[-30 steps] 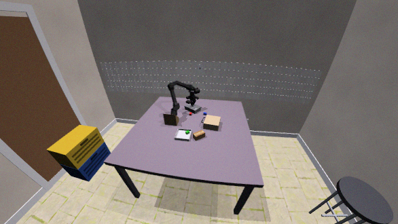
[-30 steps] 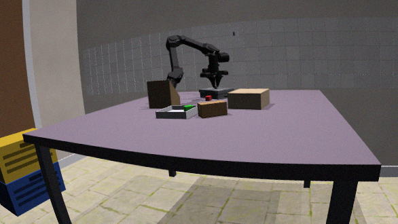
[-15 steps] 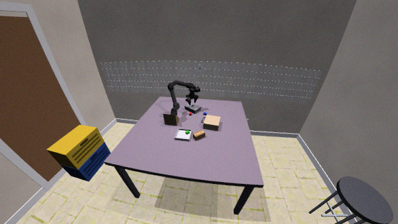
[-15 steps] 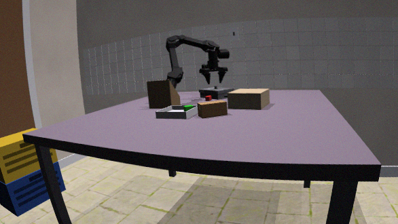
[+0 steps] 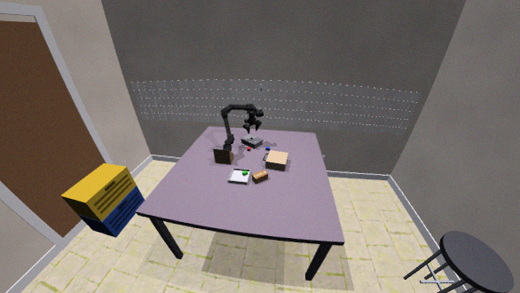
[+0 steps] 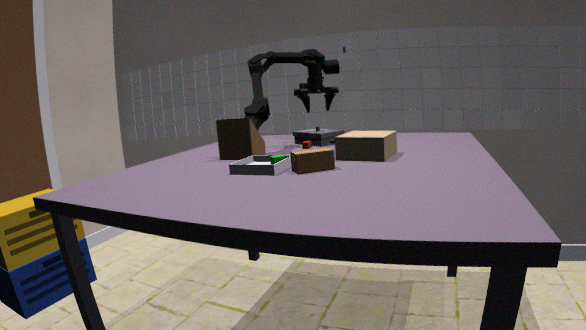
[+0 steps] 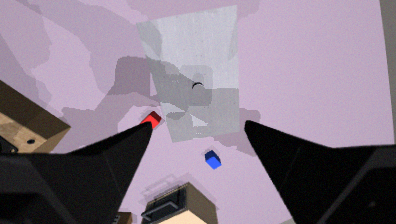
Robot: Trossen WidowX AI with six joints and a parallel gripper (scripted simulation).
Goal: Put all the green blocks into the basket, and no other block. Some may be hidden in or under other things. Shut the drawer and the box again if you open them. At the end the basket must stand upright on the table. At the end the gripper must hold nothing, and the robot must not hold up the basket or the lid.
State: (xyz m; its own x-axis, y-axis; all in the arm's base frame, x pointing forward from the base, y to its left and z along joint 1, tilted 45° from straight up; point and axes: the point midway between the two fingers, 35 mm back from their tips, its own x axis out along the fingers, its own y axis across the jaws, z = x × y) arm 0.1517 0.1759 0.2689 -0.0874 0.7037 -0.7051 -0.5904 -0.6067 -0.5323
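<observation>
Right now my hand is 480 mm to the left of the small brown box, 190 mm short of it and 140 mm above it. The rest, counted from my hand: red block (160 mm below, 110 mm to the right, 10 mm behind); flat lid (120 mm below, 10 mm to the left, 10 mm behind); tray (500 mm to the right, 160 mm below, 40 mm ahead).
</observation>
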